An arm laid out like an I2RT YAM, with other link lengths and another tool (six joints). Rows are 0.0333 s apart.
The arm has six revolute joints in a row. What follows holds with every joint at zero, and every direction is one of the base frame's. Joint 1 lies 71.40 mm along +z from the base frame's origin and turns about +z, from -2.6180 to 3.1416 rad. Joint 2 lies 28.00 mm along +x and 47.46 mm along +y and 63.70 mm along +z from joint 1 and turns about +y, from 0.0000 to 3.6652 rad. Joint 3 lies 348.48 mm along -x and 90.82 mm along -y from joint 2 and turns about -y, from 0.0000 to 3.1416 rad. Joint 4 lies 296.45 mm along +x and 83.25 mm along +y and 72.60 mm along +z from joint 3 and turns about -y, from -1.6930 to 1.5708 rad. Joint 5 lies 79.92 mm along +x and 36.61 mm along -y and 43.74 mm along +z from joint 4 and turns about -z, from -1.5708 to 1.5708 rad. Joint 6 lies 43.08 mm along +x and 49.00 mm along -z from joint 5 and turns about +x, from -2.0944 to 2.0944 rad. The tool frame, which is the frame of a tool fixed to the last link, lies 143.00 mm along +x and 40.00 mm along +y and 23.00 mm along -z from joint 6; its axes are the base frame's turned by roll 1.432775, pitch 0.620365 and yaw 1.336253 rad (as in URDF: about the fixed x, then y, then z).
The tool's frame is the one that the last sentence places.
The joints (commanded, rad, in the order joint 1, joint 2, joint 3, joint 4, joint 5, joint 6), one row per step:
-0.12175, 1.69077, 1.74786, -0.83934, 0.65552, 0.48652
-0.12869, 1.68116, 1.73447, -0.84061, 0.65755, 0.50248
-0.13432, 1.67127, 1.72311, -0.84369, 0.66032, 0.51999
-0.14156, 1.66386, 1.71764, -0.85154, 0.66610, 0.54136
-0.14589, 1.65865, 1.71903, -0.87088, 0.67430, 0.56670
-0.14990, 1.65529, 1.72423, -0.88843, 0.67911, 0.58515
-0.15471, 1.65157, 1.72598, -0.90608, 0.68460, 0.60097
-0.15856, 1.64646, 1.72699, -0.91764, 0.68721, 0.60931
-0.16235, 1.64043, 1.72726, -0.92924, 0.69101, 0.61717
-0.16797, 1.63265, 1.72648, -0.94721, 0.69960, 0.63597
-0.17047, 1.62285, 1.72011, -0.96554, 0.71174, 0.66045
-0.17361, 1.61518, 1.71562, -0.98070, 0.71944, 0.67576
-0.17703, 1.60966, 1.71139, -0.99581, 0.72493, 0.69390
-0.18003, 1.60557, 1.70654, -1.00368, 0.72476, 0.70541
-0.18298, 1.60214, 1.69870, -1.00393, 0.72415, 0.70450
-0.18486, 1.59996, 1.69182, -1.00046, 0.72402, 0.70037
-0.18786, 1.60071, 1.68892, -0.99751, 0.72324, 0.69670
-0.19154, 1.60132, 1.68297, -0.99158, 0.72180, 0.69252
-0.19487, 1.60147, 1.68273, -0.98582, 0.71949, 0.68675
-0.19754, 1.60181, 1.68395, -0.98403, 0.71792, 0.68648
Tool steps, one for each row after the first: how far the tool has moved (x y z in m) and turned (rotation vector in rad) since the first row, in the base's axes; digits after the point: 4 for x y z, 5 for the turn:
-0.0045, -0.0035, -0.0010, 0.00687, -0.00559, -0.01731
-0.0090, -0.0064, -0.0011, 0.01378, -0.01273, -0.03472
-0.0137, -0.0107, -0.0003, 0.02038, -0.02101, -0.05801
-0.0189, -0.0137, 0.0008, 0.02760, -0.02514, -0.08236
-0.0229, -0.0161, 0.0028, 0.03344, -0.02862, -0.10017
-0.0276, -0.0189, 0.0032, 0.03769, -0.02716, -0.11782
-0.0315, -0.0208, 0.0047, 0.03996, -0.02743, -0.12823
-0.0359, -0.0227, 0.0062, 0.04106, -0.02747, -0.13909
-0.0423, -0.0261, 0.0078, 0.04376, -0.02930, -0.16122
-0.0495, -0.0284, 0.0081, 0.04626, -0.03108, -0.18577
-0.0554, -0.0303, 0.0082, 0.04767, -0.02966, -0.20278
-0.0605, -0.0322, 0.0074, 0.05189, -0.02858, -0.22031
-0.0636, -0.0331, 0.0063, 0.05733, -0.02821, -0.23002
-0.0657, -0.0341, 0.0042, 0.05771, -0.02302, -0.23222
-0.0667, -0.0348, 0.0026, 0.05619, -0.01891, -0.23169
-0.0668, -0.0361, 0.0012, 0.05533, -0.01572, -0.23213
-0.0667, -0.0376, -0.0010, 0.05479, -0.01228, -0.23254
-0.0662, -0.0389, -0.0006, 0.05383, -0.01373, -0.23099
-0.0660, -0.0400, -0.0001, 0.05472, -0.01635, -0.23246

